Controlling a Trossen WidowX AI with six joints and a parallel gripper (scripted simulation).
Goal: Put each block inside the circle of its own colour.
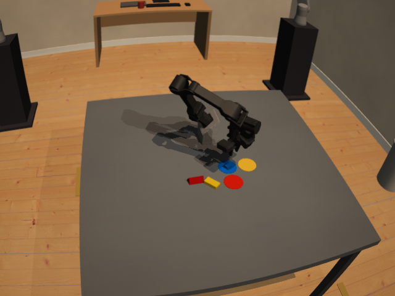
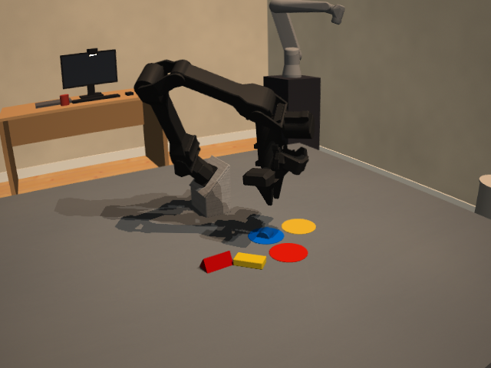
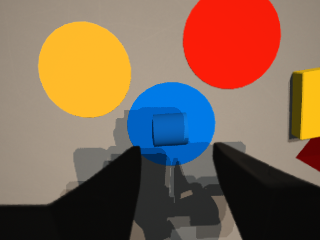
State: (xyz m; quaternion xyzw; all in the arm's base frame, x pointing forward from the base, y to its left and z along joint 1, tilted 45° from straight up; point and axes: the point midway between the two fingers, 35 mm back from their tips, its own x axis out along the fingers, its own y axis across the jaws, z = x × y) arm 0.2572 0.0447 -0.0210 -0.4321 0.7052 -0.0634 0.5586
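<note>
Right now my hand is 120 mm to the left of the yellow block, 120 mm above it and 80 mm short of it. Also, from my hand: red circle 130 mm below, 90 mm ahead, 10 mm to the right; then blue block 120 mm below, 20 mm behind, 10 mm to the right; then blue circle 130 mm below, 10 mm to the right, 10 mm behind.
</note>
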